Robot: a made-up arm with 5 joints. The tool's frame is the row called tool.
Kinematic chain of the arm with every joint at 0, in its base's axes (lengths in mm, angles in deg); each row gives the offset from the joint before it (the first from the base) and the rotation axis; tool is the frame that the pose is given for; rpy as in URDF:
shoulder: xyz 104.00 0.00 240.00 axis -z
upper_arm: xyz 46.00 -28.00 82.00 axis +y
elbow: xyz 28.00 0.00 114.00 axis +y
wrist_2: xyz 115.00 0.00 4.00 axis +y
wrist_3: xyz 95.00 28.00 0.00 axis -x
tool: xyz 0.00 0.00 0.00 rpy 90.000 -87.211 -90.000
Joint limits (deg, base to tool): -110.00..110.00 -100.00..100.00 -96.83..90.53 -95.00..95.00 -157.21..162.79
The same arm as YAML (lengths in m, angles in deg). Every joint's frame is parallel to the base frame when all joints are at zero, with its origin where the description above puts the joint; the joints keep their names.
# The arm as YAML. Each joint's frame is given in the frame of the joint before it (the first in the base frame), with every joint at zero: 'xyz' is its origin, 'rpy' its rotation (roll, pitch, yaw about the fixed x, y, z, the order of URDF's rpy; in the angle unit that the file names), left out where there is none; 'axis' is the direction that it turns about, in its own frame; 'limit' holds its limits. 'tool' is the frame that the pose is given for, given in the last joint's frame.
units:
  length: m
  angle: deg
joints:
  - name: shoulder
    type: revolute
    origin:
      xyz: [0.104, 0.0, 0.24]
    axis: [0.0, 0.0, -1.0]
    limit:
      lower: -110.0
      upper: 110.0
  - name: upper_arm
    type: revolute
    origin:
      xyz: [0.046, -0.028, 0.082]
    axis: [0.0, 1.0, 0.0]
    limit:
      lower: -100.0
      upper: 100.0
  - name: elbow
    type: revolute
    origin:
      xyz: [0.028, 0.0, 0.114]
    axis: [0.0, 1.0, 0.0]
    limit:
      lower: -96.83
      upper: 90.53
  - name: wrist_2
    type: revolute
    origin:
      xyz: [0.115, 0.0, 0.004]
    axis: [0.0, 1.0, 0.0]
    limit:
      lower: -95.0
      upper: 95.0
  - name: wrist_3
    type: revolute
    origin:
      xyz: [0.095, 0.028, 0.0]
    axis: [-1.0, 0.0, 0.0]
    limit:
      lower: -157.21
      upper: 162.79
tool:
  origin:
    xyz: [0.0, 0.0, 0.0]
    rpy: [90.0, -87.21, -90.0]

